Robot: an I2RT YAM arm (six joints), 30 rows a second.
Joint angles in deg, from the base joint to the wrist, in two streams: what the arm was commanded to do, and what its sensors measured. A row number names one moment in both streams.
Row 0, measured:
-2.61 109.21 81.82 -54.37 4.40 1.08
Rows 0 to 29, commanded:
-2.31 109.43 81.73 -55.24 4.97 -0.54
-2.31 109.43 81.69 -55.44 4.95 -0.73
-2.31 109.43 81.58 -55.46 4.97 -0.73
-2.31 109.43 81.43 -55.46 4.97 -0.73
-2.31 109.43 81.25 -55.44 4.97 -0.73
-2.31 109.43 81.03 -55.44 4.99 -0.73
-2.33 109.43 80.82 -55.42 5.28 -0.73
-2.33 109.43 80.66 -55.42 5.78 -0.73
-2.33 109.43 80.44 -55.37 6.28 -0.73
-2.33 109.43 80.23 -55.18 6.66 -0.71
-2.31 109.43 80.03 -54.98 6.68 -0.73
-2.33 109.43 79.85 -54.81 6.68 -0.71
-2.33 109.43 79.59 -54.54 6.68 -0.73
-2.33 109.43 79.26 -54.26 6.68 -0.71
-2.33 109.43 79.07 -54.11 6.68 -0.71
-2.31 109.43 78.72 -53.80 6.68 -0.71
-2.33 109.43 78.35 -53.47 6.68 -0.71
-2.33 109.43 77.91 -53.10 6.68 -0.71
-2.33 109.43 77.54 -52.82 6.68 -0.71
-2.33 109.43 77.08 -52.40 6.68 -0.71
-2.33 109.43 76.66 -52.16 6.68 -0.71
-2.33 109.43 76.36 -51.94 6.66 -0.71
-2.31 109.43 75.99 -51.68 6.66 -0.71
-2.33 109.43 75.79 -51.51 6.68 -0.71
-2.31 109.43 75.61 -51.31 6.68 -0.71
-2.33 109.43 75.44 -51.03 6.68 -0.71
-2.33 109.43 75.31 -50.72 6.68 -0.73
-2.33 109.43 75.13 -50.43 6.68 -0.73
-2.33 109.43 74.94 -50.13 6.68 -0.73
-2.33 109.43 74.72 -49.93 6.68 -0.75
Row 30, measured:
-2.61 109.21 75.35 -50.19 6.11 -0.19
